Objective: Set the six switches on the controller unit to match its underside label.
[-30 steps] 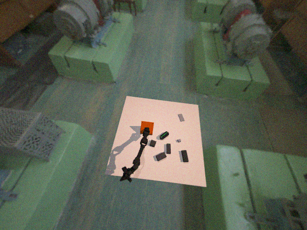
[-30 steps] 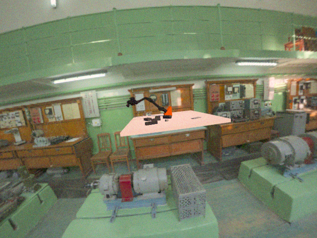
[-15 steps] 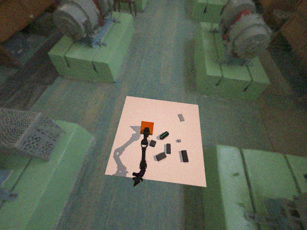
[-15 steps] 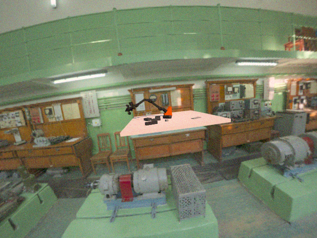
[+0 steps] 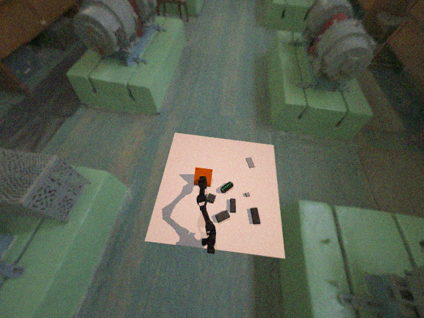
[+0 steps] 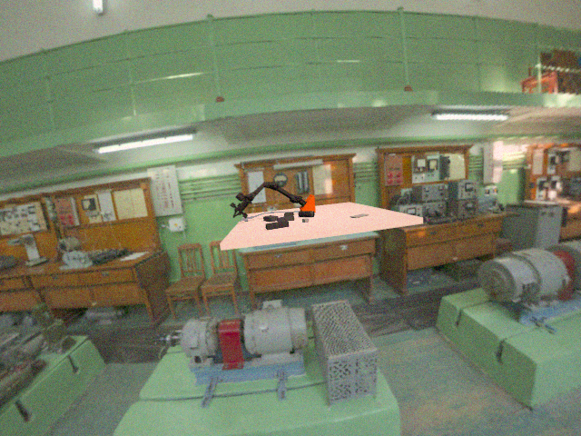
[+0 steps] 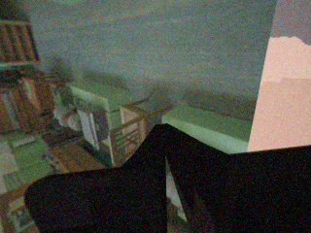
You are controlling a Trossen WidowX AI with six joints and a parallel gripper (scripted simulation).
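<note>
My gripper tip is 580 mm to the right of the small grey part, 390 mm short of it and 40 mm above it. Round my gripper tip: grey plate (1000 mm to the left, 460 mm ahead, 50 mm below); longer block (460 mm ahead, 360 mm to the left, 40 mm below); small dark block (520 mm to the left, 40 mm below).
</note>
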